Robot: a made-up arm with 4 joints. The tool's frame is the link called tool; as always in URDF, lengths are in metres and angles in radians.
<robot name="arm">
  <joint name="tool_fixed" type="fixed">
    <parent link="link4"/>
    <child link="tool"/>
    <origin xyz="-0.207 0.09 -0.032"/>
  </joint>
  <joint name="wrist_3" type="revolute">
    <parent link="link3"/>
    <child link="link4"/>
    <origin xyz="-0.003 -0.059 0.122"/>
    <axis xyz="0 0 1"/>
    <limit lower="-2.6" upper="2.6" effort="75" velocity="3.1"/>
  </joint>
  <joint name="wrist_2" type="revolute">
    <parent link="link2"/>
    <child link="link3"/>
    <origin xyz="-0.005 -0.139 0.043"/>
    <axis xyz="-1 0 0"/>
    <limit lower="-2.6" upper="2.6" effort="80" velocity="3"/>
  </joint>
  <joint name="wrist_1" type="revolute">
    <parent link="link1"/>
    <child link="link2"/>
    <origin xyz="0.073 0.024 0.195"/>
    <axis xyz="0 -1 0"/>
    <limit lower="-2.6" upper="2.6" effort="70" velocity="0.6"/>
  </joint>
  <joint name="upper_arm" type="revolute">
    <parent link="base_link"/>
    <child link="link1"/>
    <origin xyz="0 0 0.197"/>
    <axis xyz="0 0 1"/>
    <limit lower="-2.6" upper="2.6" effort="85" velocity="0.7"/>
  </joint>
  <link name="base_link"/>
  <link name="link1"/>
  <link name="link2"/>
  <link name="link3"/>
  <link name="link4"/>
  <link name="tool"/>
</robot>
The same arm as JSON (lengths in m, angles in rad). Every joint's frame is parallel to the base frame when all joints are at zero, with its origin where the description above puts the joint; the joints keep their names.
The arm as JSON. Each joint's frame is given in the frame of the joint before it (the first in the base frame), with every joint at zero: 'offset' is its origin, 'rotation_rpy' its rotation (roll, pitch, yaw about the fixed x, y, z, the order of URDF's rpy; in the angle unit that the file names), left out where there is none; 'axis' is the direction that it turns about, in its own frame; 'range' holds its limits. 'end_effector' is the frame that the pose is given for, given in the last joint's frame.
{"length_unit": "m", "angle_unit": "rad", "chain": [
  {"id": "upper_arm", "offset": [0.0, 0.0, 0.197], "axis": [0.0, 0.0, 1.0], "range": [-2.6, 2.6]},
  {"id": "wrist_1", "offset": [0.073, 0.024, 0.195], "axis": [0.0, -1.0, 0.0], "range": [-2.6, 2.6]},
  {"id": "wrist_2", "offset": [-0.005, -0.139, 0.043], "axis": [-1.0, 0.0, 0.0], "range": [-2.6, 2.6]},
  {"id": "wrist_3", "offset": [-0.003, -0.059, 0.122], "axis": [0.0, 0.0, 1.0], "range": [-2.6, 2.6]}
], "end_effector": {"offset": [-0.207, 0.09, -0.032]}}

